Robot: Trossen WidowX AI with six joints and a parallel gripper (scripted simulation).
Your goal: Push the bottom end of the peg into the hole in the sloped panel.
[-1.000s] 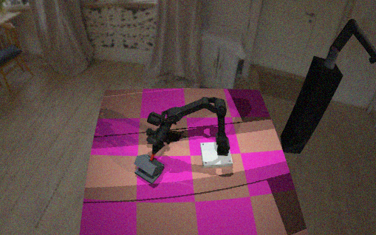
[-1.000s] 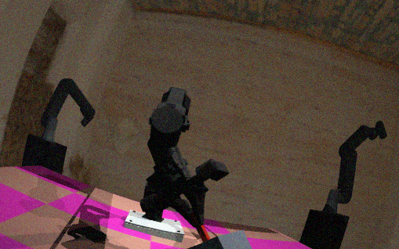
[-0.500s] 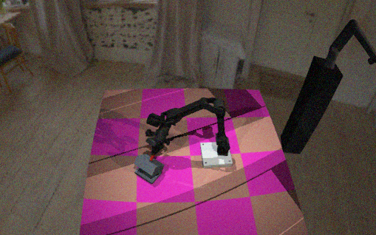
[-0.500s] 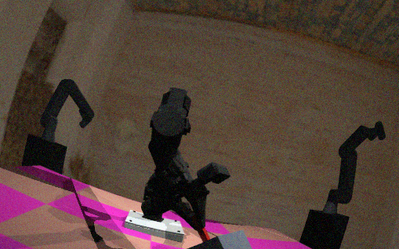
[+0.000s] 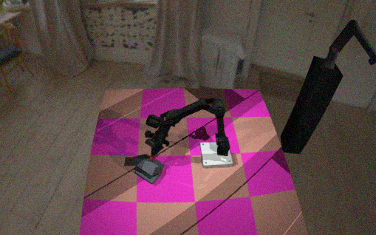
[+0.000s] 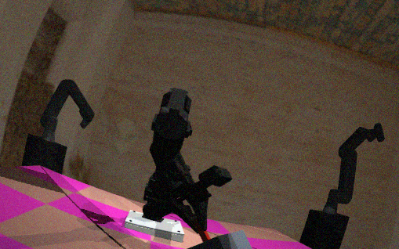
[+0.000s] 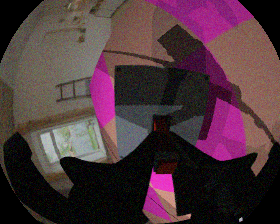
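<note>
The sloped grey panel is 10 mm ahead of my gripper tip, 30 mm to the left of it and 40 mm below it. Round my gripper tip: red peg (10 mm behind, 10 mm to the right, 10 mm above).
</note>
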